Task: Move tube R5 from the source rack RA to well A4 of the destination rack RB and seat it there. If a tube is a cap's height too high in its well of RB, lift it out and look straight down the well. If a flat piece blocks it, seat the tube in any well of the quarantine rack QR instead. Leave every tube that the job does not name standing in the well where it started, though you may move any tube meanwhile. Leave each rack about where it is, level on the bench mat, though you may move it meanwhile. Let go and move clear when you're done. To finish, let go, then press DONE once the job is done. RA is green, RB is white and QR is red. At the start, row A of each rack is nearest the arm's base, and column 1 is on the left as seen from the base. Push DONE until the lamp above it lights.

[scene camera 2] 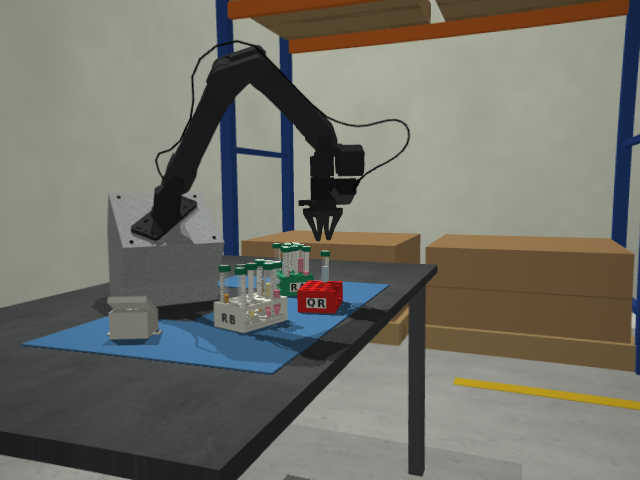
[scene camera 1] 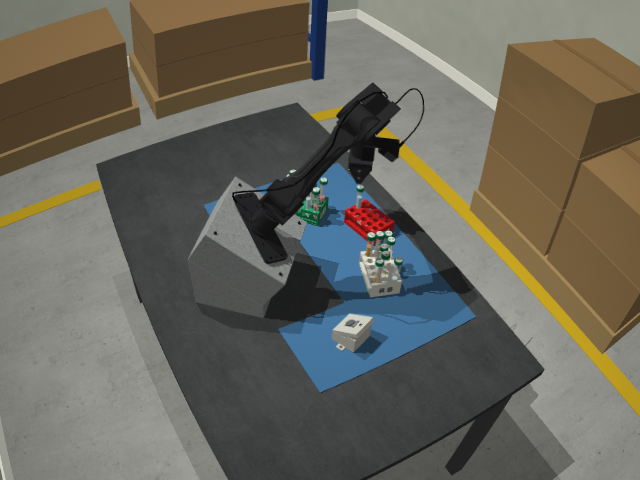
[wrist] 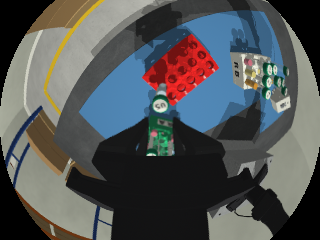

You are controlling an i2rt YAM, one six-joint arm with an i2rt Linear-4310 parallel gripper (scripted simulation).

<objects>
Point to a grey done button box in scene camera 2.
124, 323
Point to a grey done button box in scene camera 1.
351, 338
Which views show the quarantine rack QR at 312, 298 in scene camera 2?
Scene camera 2, scene camera 1 and the wrist view: all of them.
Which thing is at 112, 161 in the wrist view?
My gripper.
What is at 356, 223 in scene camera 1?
A quarantine rack QR.
</objects>
